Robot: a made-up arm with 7 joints. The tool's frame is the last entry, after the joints.
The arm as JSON. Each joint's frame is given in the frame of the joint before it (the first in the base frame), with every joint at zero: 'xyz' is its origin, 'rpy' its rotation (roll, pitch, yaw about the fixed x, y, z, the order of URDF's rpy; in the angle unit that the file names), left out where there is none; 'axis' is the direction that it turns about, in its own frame. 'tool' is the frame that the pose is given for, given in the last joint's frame.
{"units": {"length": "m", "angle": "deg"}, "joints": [
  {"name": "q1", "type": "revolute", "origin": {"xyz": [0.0, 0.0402, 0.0], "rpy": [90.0, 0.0, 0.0]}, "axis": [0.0, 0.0, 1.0]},
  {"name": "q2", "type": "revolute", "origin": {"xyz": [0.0, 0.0, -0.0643], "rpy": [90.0, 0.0, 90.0]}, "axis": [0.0, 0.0, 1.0]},
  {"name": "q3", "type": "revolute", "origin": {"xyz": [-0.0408, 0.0, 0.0], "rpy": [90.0, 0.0, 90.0]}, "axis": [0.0, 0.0, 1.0]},
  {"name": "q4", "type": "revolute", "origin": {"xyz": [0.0, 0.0, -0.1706], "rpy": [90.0, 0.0, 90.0]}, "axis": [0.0, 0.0, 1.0]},
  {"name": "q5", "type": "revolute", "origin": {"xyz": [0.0, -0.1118, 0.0], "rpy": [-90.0, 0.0, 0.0]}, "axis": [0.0, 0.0, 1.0]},
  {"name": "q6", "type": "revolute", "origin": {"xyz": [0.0, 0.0, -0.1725], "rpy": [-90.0, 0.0, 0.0]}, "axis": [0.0, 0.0, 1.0]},
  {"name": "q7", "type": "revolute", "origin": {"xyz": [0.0, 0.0, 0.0], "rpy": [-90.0, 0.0, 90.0]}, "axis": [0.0, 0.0, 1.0]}
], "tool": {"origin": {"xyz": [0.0, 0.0, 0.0], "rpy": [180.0, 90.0, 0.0]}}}
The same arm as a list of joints. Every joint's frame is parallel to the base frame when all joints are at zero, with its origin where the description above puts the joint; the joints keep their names.
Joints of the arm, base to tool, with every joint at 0 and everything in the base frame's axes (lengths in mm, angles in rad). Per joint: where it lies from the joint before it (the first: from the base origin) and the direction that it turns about. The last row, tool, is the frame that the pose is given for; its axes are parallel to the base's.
q1: axis 0 -1 0 origin 0.0 40.2 0.0
q2: axis 1 0 0 origin 0.0 64.3 0.0
q3: axis 0 0 1 origin 0.0 0.0 -40.8
q4: axis 0 -1 0 origin 0.0 0.0 -170.6
q5: axis 0 0 1 origin 0.0 0.0 -111.8
q6: axis 0 1 0 origin 0.0 0.0 -172.5
q7: axis -1 0 0 origin 0.0 0.0 0.0
tool: origin 0.0 0.0 0.0

